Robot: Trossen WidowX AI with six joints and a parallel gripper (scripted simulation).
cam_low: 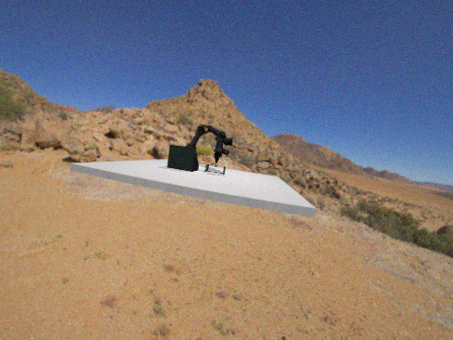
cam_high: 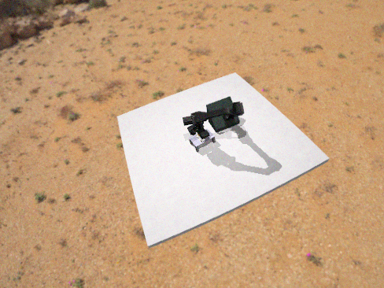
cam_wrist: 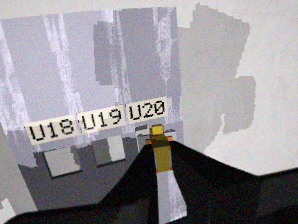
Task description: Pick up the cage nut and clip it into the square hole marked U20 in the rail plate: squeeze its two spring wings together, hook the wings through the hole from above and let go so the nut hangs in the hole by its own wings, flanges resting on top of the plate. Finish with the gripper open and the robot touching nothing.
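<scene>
Now: the cage nut 1 cm below my gripper tip.
</scene>
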